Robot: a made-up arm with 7 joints.
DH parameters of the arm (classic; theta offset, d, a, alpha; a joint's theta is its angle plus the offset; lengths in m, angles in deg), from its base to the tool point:
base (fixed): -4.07 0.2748 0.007 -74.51
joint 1: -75.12 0.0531 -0.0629 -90
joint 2: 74 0.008 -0.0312 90
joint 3: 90 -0.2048 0.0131 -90
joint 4: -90 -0.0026 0.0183 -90
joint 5: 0 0.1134 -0.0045 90
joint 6: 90 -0.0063 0.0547 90
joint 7: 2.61 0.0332 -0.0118 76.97
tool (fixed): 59.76 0.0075 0 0
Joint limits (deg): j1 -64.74..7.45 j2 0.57..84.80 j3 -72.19..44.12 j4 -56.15..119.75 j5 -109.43..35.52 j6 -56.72..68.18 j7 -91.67..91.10
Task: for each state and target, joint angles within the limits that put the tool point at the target. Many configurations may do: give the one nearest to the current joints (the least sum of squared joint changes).
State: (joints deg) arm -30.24 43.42 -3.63 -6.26 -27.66 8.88 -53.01
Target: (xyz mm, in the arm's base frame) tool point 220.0 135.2 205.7
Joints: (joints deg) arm -32.06 42.65 -6.29 -15.75 -26.68 6.62 -52.39
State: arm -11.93 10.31 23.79 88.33 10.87 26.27 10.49
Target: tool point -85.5 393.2 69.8
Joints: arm 5.73 60.30 20.88 106.76 13.67 34.28 6.59
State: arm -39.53 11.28 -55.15 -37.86 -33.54 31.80 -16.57
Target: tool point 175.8 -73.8 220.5
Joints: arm -60.12 0.57 -51.64 -23.33 -33.04 35.14 -16.47
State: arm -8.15 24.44 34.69 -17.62 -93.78 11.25 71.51
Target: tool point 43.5 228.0 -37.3
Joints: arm 7.45 0.57 32.98 19.84 -98.83 8.62 71.30
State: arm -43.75 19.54 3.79 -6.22 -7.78 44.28 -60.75
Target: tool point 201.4 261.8 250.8
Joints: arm -30.58 43.75 41.47 -9.96 -6.29 42.00 -62.95
